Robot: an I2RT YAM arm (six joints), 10 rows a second.
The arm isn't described. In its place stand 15 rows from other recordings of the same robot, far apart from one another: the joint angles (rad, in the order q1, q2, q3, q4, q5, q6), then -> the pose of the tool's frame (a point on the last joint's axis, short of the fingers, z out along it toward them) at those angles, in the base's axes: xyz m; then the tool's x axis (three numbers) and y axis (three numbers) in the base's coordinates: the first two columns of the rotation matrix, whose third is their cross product.
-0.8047, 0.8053, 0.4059, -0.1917, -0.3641, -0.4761 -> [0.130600 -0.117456 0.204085 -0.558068 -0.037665 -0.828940 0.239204 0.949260 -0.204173]
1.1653, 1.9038, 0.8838, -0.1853, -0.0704, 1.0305 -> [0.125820 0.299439 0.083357 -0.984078 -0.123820 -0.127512 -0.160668 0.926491 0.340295]
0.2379, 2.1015, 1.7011, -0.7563, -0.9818, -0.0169 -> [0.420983 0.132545 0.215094 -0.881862 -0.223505 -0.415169 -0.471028 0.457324 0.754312]
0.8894, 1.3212, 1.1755, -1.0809, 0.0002, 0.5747 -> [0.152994 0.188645 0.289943 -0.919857 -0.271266 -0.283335 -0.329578 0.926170 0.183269]
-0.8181, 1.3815, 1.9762, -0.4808, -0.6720, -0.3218 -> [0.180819 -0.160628 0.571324 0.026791 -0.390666 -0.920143 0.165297 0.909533 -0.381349]
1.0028, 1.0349, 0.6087, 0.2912, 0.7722, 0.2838 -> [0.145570 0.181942 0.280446 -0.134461 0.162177 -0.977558 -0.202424 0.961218 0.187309]
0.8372, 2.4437, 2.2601, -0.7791, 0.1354, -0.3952 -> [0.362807 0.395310 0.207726 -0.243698 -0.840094 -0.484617 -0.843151 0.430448 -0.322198]
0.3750, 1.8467, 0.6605, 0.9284, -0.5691, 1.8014 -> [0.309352 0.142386 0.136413 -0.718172 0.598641 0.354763 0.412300 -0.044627 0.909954]
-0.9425, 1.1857, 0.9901, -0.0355, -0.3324, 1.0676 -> [0.172566 -0.217764 0.344748 0.441476 0.801211 -0.403931 0.396691 0.229508 0.888798]
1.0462, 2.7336, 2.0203, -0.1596, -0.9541, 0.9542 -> [0.249158 0.488547 0.030835 -0.844523 -0.517336 0.138359 -0.128205 0.446168 0.885719]
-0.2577, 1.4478, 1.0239, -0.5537, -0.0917, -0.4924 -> [0.287820 -0.072486 0.238672 -0.803103 -0.275166 -0.528498 -0.199017 0.959917 -0.197362]
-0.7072, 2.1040, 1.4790, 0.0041, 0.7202, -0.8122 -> [0.341982 -0.323168 0.187545 -0.954659 0.098243 -0.281022 0.295484 0.427660 -0.854281]
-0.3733, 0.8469, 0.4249, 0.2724, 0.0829, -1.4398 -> [0.186534 -0.076224 0.249370 -0.454039 -0.883276 -0.116927 -0.080157 0.171196 -0.981971]
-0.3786, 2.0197, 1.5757, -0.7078, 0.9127, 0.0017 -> [0.380360 -0.181615 0.212798 -0.847913 0.338410 -0.408072 0.526589 0.448752 -0.722028]
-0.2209, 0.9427, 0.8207, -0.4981, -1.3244, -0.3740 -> [0.185768 -0.006332 0.308806 -0.265990 -0.031598 -0.963458 -0.874230 0.429026 0.227286]
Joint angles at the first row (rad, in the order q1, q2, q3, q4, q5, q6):
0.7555, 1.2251, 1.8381, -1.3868, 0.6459, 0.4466
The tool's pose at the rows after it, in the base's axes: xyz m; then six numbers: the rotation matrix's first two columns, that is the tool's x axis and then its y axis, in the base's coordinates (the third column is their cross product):
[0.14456 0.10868 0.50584 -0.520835 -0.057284 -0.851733 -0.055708 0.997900 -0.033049]
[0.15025 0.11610 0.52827 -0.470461 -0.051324 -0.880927 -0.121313 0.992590 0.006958]
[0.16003 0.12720 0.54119 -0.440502 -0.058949 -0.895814 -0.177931 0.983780 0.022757]
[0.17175 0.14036 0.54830 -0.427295 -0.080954 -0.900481 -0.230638 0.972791 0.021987]
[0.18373 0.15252 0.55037 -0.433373 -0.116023 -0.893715 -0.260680 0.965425 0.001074]
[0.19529 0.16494 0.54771 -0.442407 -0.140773 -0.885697 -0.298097 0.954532 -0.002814]
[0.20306 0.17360 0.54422 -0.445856 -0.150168 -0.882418 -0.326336 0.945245 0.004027]
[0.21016 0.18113 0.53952 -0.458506 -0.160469 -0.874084 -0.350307 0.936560 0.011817]
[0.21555 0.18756 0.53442 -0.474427 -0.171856 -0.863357 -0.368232 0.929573 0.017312]
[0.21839 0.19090 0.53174 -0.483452 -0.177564 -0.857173 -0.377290 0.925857 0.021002]
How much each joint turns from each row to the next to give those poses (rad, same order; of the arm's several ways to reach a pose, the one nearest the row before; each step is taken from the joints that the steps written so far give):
0.0000, 0.0777, 0.1610, 0.0061, -0.0490, -0.0553
-0.0002, 0.0700, 0.1445, 0.0232, -0.0512, -0.0512
-0.0001, 0.0751, 0.1151, 0.0163, -0.0453, -0.0404
0.0009, 0.0826, 0.1103, -0.0027, -0.0427, -0.0355
-0.0003, 0.0916, 0.1218, -0.0424, -0.0223, -0.0273
-0.0003, 0.0648, 0.0647, -0.0104, -0.0362, -0.0171
-0.0001, 0.0253, 0.0046, 0.0201, -0.0304, -0.0077
-0.0015, 0.0236, 0.0032, 0.0083, -0.0305, -0.0018
0.0008, 0.0185, -0.0011, 0.0012, -0.0229, 0.0015
0.0003, 0.0113, 0.0026, -0.0015, -0.0124, 0.0014

